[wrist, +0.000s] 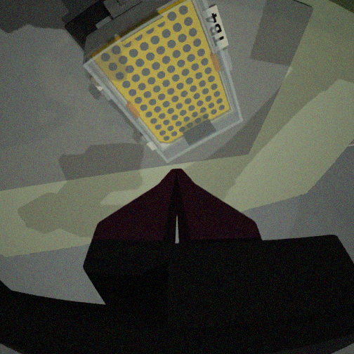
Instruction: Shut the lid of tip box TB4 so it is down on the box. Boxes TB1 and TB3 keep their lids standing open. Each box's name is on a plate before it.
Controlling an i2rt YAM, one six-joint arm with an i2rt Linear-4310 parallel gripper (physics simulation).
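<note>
Tip box TB4 [158,89] is at the upper middle of the wrist view, with its yellow, round-holed rack showing through a clear lid [229,120]. The lid lies over the top of the box and looks down on it; a thin gap at its edge could not be told from here. The name plate TB4 [217,30] is beside the box's right side. My gripper [176,177] is shut and empty, its dark red fingertips just below the box's near corner in the view and apart from it. Boxes TB1 and TB3 do not show.
A dark blocky shape [118,11] stands against the box's far side at the top. Pale yellow-green bands [295,165] cross the grey surface, with blocky shadows at the left and upper right.
</note>
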